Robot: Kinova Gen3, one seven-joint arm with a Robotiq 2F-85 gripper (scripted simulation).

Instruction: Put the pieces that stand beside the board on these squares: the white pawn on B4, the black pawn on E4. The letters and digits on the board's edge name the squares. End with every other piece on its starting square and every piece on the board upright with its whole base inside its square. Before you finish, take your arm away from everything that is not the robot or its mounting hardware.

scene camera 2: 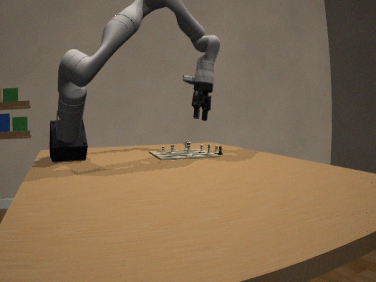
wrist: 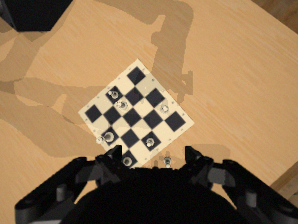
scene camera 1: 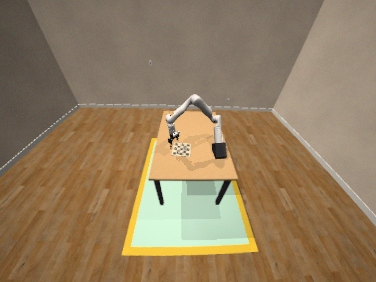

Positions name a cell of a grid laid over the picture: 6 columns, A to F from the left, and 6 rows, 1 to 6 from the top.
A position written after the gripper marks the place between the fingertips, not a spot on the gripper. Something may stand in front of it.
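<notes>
The robot's gripper (wrist: D5) is visible, and so is a chessboard (wrist: C4).
</notes>
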